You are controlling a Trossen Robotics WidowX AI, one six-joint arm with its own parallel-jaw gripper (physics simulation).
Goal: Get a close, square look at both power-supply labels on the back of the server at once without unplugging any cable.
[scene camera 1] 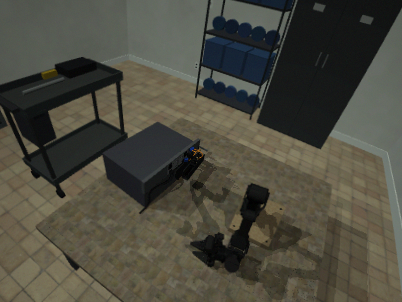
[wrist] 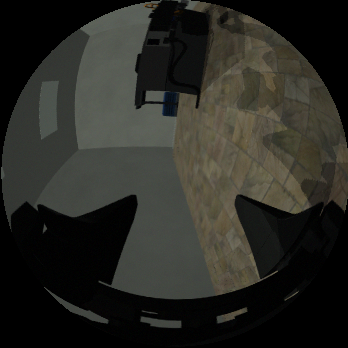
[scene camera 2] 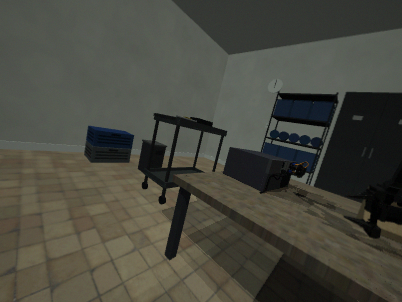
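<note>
The server, a dark grey box, stands on the table. Its back carries black cables and an orange and blue cable bundle. In the wrist view the server is at the top edge, small, steeply angled and partly cut off, with a black cable looping down its back. Neither power-supply label can be made out in any view. My gripper is open and empty, low over the table, well apart from the server.
A dark cart stands beyond the server. A shelf rack and a dark cabinet stand by the walls. Stacked crates are on the floor. The arm's base plate is on the table.
</note>
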